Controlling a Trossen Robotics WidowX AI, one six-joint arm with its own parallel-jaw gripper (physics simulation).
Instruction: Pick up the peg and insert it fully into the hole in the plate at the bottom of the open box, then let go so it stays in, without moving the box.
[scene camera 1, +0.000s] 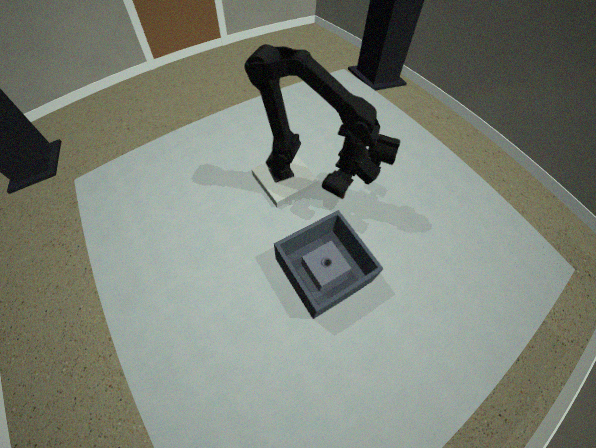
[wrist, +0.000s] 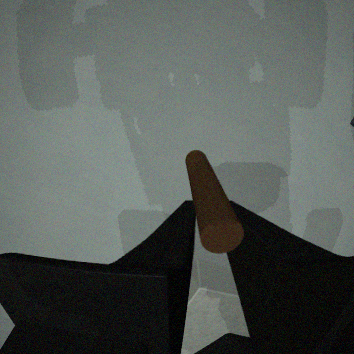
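Where they show: gripper, fingertip midpoint: (wrist: 206, 209); arm's base, link origin: (scene camera 1: 281, 172) (wrist: 229, 350).
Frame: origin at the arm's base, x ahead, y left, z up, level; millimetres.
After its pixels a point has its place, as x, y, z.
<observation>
The brown cylindrical peg (wrist: 212, 215) @[148, 151, 48] is between the fingertips in the wrist view, its near end towards the camera and its far end pointing down and away. My gripper (wrist: 206, 209) @[137, 140, 19] (scene camera 1: 336, 185) @[137, 140, 19] is shut on it, low near the robot's base. I cannot tell whether the peg touches the mat; it does not show in the scene view, where the gripper hides it. The open grey box (scene camera 1: 345, 295) @[432, -14, 41] stands in front of the gripper. The light square plate (scene camera 1: 318, 273) @[354, -46, 28] lies at its bottom, with a round dark hole (scene camera 1: 327, 262) @[332, -8, 12] in the middle. The gripper is outside the box.
The arm's pale base slab (scene camera 1: 280, 192) @[73, -32, -1] (wrist: 207, 310) @[53, 73, 2] lies to the left of the gripper in the scene view. The box's raised walls surround the plate. Dark pillars (scene camera 1: 387, 45) (scene camera 1: 25, 145) stand beyond the pale mat (scene camera 1: 200, 325) @[350, -364, -29]. Arm shadows fall across the mat.
</observation>
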